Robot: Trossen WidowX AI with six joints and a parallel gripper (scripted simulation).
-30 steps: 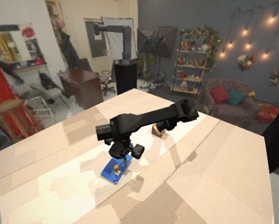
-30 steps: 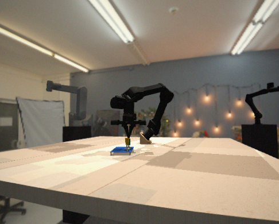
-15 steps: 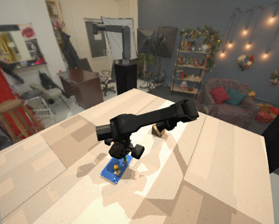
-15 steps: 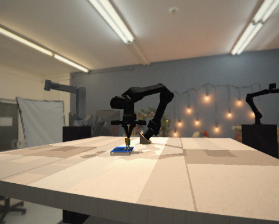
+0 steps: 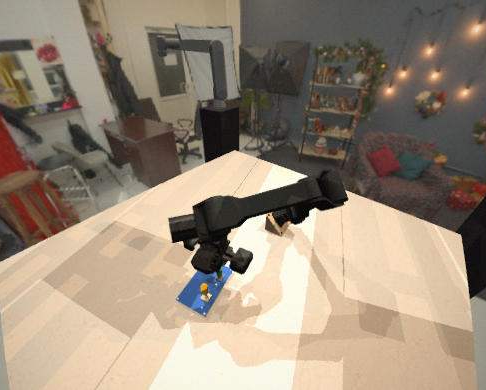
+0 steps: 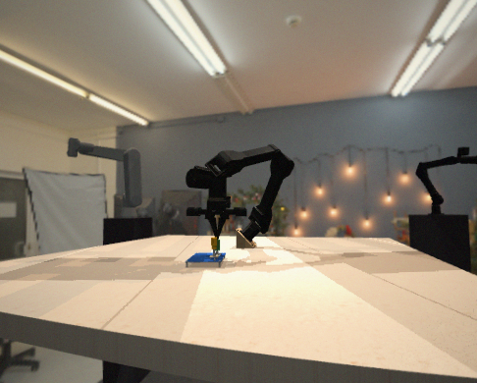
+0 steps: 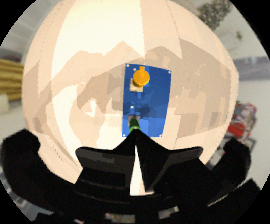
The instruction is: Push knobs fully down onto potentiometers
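Now: gripper tip 1 cm above the green knob. Round my gripper tip: orange-yellow knob 7 cm ahead, 1 cm to the left.
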